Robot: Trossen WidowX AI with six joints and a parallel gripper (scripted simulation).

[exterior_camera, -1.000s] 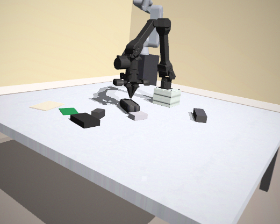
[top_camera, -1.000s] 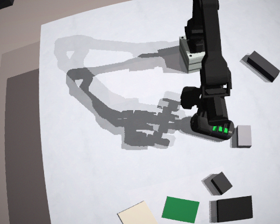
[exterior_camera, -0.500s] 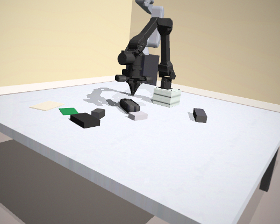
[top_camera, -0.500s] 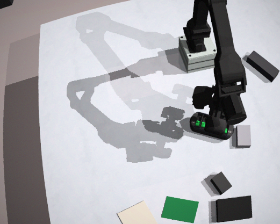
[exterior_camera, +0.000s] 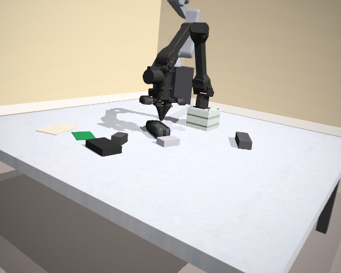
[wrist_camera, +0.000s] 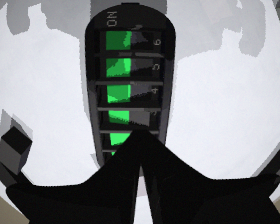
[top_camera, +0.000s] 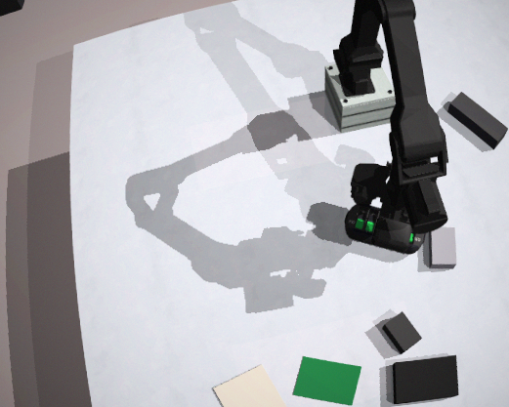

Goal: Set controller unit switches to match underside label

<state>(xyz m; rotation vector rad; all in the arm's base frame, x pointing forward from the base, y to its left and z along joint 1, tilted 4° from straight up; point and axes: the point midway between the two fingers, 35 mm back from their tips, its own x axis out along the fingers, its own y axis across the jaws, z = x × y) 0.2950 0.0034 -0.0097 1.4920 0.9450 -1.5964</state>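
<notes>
Right now the grey block is 6 cm ahead of my gripper tip, 10 cm to the left of it and 5 cm below it. From my gripper tip the other things lie so: green card: 26 cm ahead, 16 cm to the right, 6 cm below; then dark flat box: 30 cm ahead, 1 cm to the left, 5 cm below; then small dark cube: 20 cm ahead, 2 cm to the right, 5 cm below.
</notes>
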